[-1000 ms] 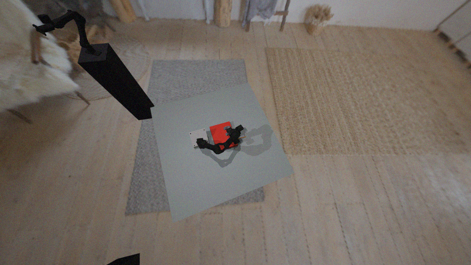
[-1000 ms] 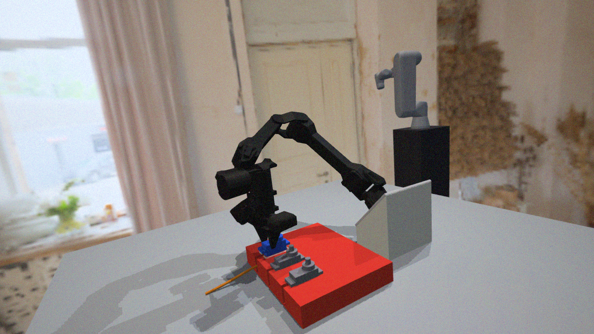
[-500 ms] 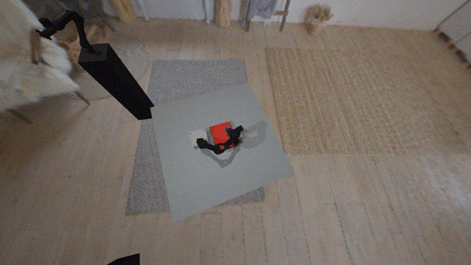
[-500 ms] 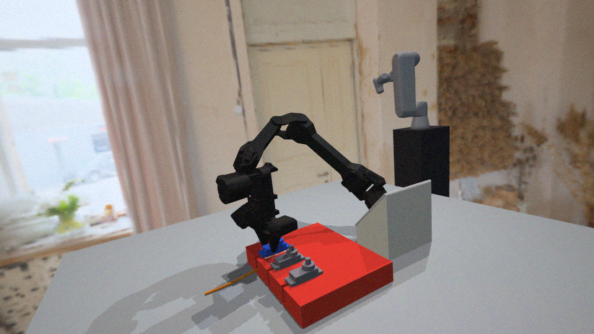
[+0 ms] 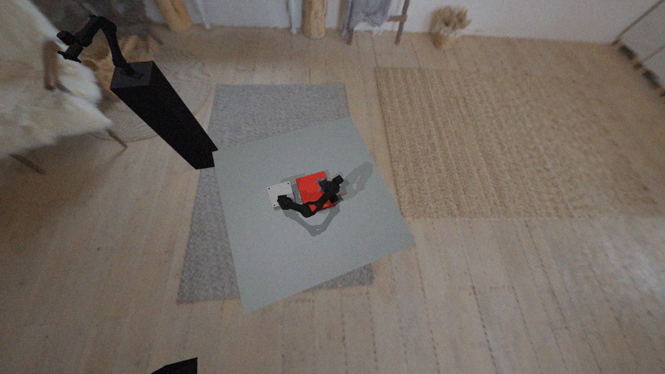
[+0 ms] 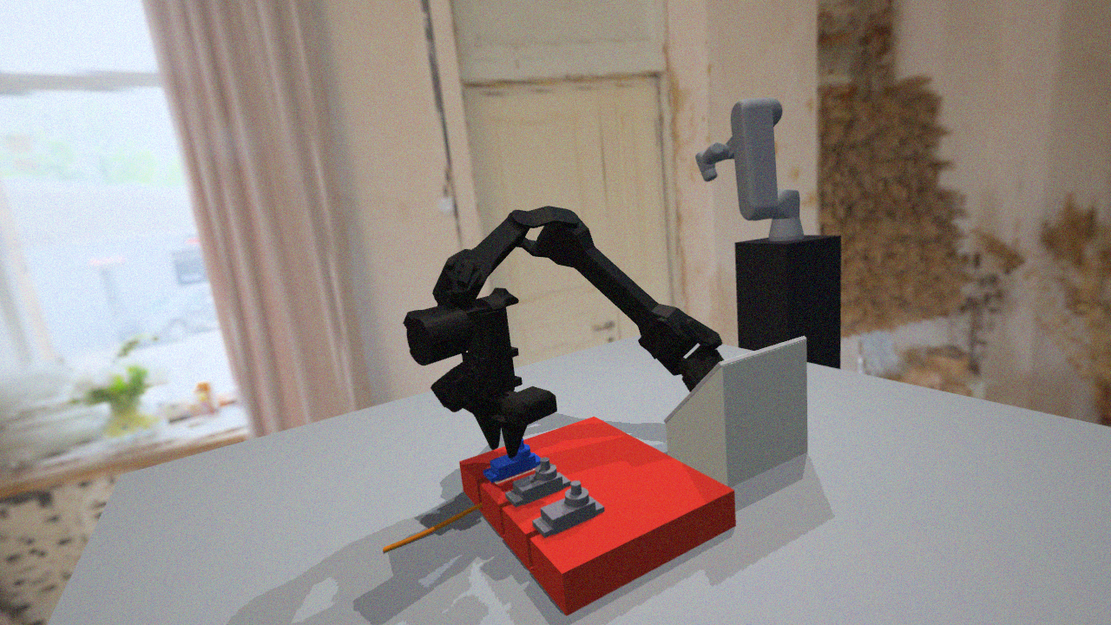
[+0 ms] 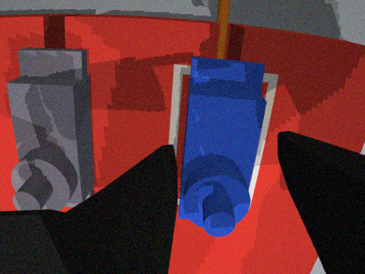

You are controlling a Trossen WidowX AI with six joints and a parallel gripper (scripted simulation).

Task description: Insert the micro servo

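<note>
My gripper tip is now 130 mm past the red deck, 60 mm to the right of it and 50 mm above it.
</note>
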